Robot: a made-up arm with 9 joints.
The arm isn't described. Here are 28 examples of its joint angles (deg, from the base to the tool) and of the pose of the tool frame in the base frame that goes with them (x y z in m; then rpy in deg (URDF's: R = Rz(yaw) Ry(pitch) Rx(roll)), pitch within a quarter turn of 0, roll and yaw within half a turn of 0).
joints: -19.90 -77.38 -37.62 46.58 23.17 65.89 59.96 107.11 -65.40
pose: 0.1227 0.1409 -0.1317 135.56 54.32 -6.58
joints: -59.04 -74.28 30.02 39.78 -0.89 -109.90 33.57 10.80 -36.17
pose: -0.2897 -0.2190 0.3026 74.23 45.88 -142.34
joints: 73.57 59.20 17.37 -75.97 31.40 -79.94 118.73 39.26 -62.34
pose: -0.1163 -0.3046 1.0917 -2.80 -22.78 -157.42
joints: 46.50 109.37 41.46 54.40 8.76 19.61 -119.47 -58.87 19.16
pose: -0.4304 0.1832 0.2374 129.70 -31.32 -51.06
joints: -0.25 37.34 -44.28 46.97 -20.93 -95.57 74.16 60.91 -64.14
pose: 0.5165 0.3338 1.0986 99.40 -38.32 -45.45
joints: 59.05 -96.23 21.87 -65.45 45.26 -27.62 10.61 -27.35 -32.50
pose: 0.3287 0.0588 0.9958 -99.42 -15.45 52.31
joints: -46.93 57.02 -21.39 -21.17 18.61 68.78 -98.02 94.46 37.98
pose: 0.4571 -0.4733 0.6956 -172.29 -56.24 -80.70
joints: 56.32 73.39 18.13 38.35 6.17 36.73 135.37 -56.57 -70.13
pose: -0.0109 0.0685 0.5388 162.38 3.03 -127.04
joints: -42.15 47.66 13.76 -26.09 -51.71 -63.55 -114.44 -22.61 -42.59
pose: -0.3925 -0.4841 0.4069 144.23 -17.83 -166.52
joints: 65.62 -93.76 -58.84 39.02 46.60 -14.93 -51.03 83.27 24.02
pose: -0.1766 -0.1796 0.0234 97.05 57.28 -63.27
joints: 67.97 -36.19 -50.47 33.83 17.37 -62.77 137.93 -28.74 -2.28
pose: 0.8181 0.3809 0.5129 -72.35 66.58 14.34
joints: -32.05 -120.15 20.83 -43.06 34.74 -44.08 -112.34 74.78 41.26
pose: 0.2293 0.5095 0.9968 -19.65 -61.00 -125.06
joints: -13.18 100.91 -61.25 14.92 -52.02 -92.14 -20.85 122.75 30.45
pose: 0.3210 0.3966 1.2591 -156.06 59.90 51.34
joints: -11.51 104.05 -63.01 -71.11 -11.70 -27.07 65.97 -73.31 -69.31
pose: 0.5576 -0.2362 1.1090 -96.12 -8.10 -108.58
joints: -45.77 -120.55 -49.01 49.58 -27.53 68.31 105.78 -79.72 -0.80
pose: 0.5792 0.1660 0.3842 -96.50 37.38 100.33
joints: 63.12 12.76 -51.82 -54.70 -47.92 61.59 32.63 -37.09 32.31
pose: 0.8754 0.0540 0.8139 -48.06 -41.31 168.53
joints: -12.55 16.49 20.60 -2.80 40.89 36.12 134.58 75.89 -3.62
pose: 0.1887 0.0386 0.5790 -155.18 -19.71 28.91
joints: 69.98 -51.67 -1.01 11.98 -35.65 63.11 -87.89 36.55 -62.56
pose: 0.3442 0.7760 0.2076 -173.02 -11.96 51.53
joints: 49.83 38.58 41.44 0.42 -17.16 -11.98 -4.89 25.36 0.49
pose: -0.3342 0.5420 0.6242 44.22 -59.83 -163.63
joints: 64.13 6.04 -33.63 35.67 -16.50 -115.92 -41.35 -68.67 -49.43
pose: 0.9477 0.1018 0.4138 89.12 3.66 46.74
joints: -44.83 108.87 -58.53 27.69 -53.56 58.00 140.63 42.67 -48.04
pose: 0.1443 0.3642 1.4161 36.08 1.38 -118.30
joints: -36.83 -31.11 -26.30 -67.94 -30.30 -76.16 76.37 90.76 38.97
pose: -0.1766 0.1820 0.4823 104.02 -27.40 -178.54
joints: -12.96 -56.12 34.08 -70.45 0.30 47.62 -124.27 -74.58 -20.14
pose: 0.0718 0.2691 1.2520 -7.57 64.49 170.15
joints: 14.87 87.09 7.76 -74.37 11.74 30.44 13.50 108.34 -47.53
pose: 0.3248 -0.3082 0.2983 111.08 33.58 116.06
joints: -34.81 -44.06 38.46 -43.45 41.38 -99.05 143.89 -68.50 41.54
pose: 0.3675 -0.0524 1.1952 -99.91 68.18 -139.15
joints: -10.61 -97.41 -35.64 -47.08 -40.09 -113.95 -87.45 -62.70 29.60
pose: 0.0248 -0.3656 0.5246 -144.40 69.65 125.96
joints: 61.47 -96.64 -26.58 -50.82 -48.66 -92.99 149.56 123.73 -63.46
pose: 0.2208 -0.1029 0.2185 48.42 8.83 13.88
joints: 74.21 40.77 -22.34 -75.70 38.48 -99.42 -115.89 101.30 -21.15
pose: 0.3070 -0.8135 1.0578 -25.86 17.98 -42.53
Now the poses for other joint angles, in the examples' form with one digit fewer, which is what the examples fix.
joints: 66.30 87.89 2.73 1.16 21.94 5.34 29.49 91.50 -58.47
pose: 0.060 0.398 0.699 148.6 -49.0 47.6
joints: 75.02 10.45 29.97 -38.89 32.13 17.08 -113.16 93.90 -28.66
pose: 0.165 -0.610 0.817 -142.1 4.9 -115.4
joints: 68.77 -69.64 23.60 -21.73 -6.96 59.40 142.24 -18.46 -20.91
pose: 0.206 -0.191 0.847 46.0 -8.1 25.2
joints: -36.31 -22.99 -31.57 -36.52 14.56 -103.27 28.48 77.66 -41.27
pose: 0.156 0.229 0.592 57.6 29.5 133.8
